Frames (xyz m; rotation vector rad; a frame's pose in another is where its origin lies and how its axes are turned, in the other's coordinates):
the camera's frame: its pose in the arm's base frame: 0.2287 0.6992 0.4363 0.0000 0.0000 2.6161
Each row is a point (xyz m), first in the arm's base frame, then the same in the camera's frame.
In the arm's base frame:
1: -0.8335 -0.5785 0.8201
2: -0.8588 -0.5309 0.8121
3: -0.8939 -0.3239 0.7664
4: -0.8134 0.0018 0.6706
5: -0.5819 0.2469 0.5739
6: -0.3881 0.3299 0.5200
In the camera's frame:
1: 0.2779 1.6381 0.3838
2: 0.3237 1.6097 0.3758
3: 0.4579 1.4482 0.3301
4: 0.5517 1.1261 0.2343
5: 0.4743 0.7979 0.1376
6: 0.3483 0.6289 0.0837

